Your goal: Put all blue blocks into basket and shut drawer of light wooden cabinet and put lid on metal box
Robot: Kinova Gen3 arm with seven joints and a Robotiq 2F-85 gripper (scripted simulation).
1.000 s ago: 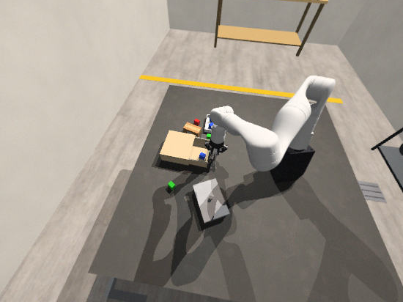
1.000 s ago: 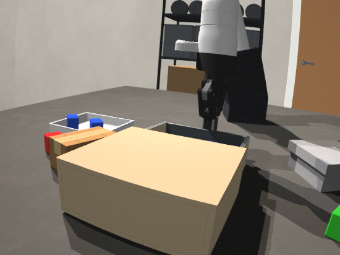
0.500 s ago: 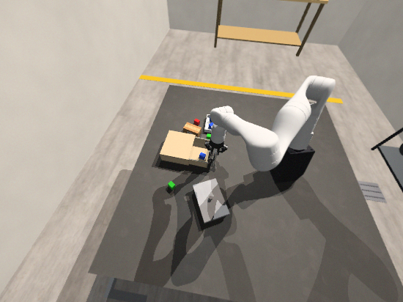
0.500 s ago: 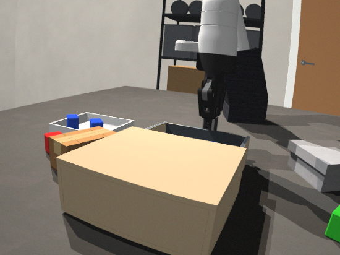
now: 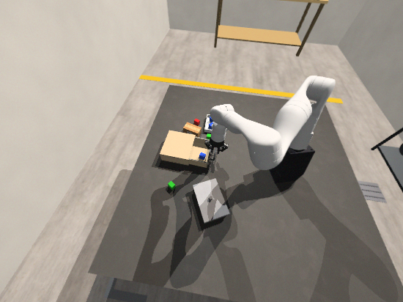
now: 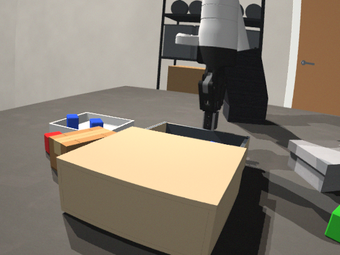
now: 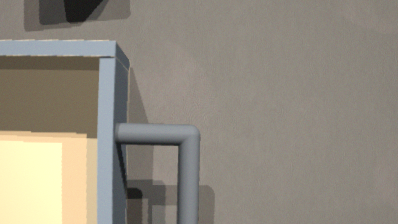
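The drawer is 9 cm ahead of my hand, 4 cm below it and 1 cm to the left of it. From my hand the other things lie so: light wooden cabinet 16 cm ahead, 4 cm below, 2 cm to the left; brown box 20 cm ahead, 14 cm to the right, 3 cm below; basket 26 cm to the right, 6 cm below, 6 cm ahead.
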